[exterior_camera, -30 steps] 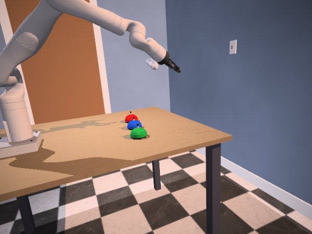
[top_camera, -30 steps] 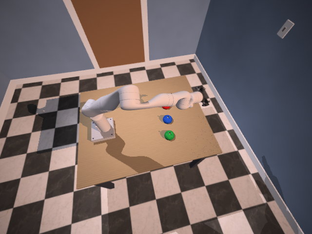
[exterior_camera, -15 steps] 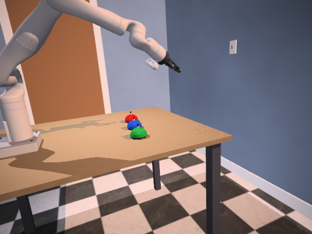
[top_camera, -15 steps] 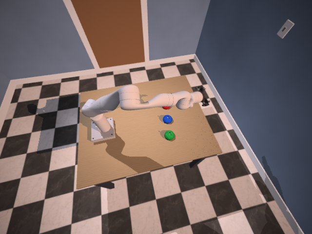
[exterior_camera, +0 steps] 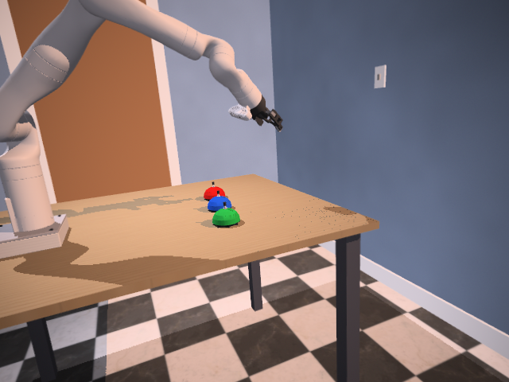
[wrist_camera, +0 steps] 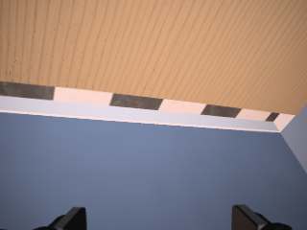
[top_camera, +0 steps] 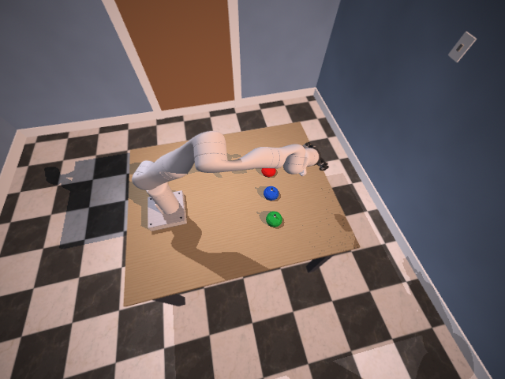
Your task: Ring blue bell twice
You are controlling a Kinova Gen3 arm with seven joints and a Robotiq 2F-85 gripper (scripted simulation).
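The blue bell is 22 cm behind my hand, 1 cm to the left of it and 23 cm below it. Round my hand: green bell (26 cm behind, 13 cm to the right, 23 cm below); red bell (18 cm behind, 16 cm to the left, 23 cm below).
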